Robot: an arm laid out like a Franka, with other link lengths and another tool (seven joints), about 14 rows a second.
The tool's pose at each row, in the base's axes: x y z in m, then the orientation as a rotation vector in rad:
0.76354, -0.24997, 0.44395, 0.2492, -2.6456, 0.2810
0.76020, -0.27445, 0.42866, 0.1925, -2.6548, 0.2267
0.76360, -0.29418, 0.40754, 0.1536, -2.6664, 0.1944
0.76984, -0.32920, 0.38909, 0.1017, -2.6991, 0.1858
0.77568, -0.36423, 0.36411, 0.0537, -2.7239, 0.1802
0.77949, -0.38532, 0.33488, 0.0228, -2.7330, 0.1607
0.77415, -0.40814, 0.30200, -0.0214, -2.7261, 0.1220
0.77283, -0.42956, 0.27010, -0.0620, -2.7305, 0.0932
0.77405, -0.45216, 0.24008, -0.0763, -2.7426, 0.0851
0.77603, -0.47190, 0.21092, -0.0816, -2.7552, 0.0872
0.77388, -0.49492, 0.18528, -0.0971, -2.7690, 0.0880
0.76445, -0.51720, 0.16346, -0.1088, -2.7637, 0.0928
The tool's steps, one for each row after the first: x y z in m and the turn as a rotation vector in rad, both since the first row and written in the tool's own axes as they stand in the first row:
-0.00110, -0.02046, 0.02060, -0.0484, -0.0003, 0.0311
-0.01142, -0.03694, 0.04226, -0.0779, -0.0069, 0.0542
-0.02104, -0.06918, 0.06402, -0.0922, -0.0334, 0.0931
-0.03335, -0.10033, 0.09165, -0.1036, -0.0534, 0.1285
-0.04764, -0.11695, 0.12051, -0.1221, -0.0601, 0.1477
-0.05540, -0.13265, 0.15689, -0.1568, -0.0509, 0.1710
-0.06640, -0.14803, 0.19037, -0.1835, -0.0538, 0.1949
-0.07860, -0.16542, 0.22139, -0.1909, -0.0654, 0.2047
-0.09143, -0.18034, 0.25066, -0.1896, -0.0776, 0.2100
-0.09858, -0.19806, 0.27942, -0.1908, -0.0906, 0.2222
-0.09767, -0.21403, 0.30780, -0.1897, -0.0847, 0.2306

